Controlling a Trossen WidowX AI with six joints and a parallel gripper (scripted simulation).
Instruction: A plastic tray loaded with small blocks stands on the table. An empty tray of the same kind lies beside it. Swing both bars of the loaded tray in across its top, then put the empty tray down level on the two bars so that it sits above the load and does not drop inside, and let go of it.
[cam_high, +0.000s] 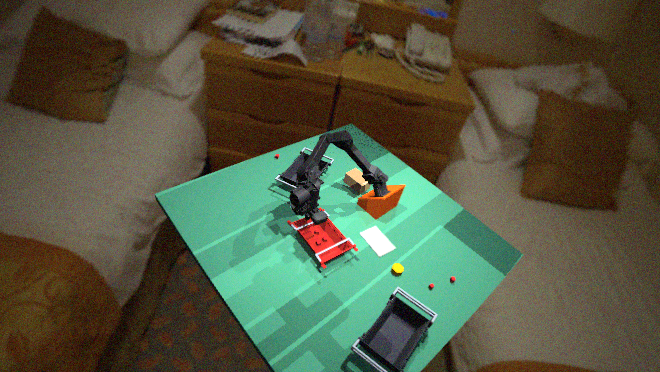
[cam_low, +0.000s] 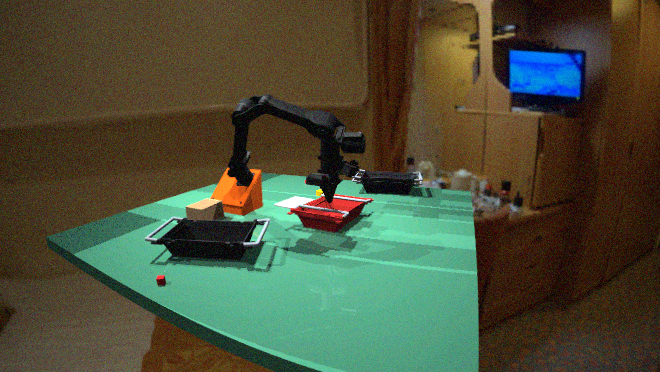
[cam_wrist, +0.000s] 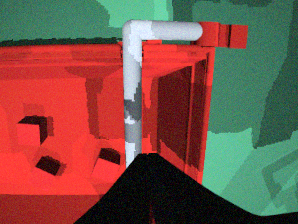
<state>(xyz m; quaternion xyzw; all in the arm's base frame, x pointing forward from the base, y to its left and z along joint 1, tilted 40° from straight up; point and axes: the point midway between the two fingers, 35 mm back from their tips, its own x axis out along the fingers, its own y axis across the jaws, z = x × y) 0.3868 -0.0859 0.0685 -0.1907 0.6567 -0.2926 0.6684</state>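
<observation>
Right now my gripper tip is 25 cm past the black tray, 28 cm to the left of it and 4 cm above it. From my gripper tip the other things lie so: tan block 45 cm behind, 8 cm to the right, 6 cm below; yellow disc 18 cm behind, 40 cm to the left, 8 cm below; white card 24 cm behind, 24 cm to the left, 9 cm below.
</observation>
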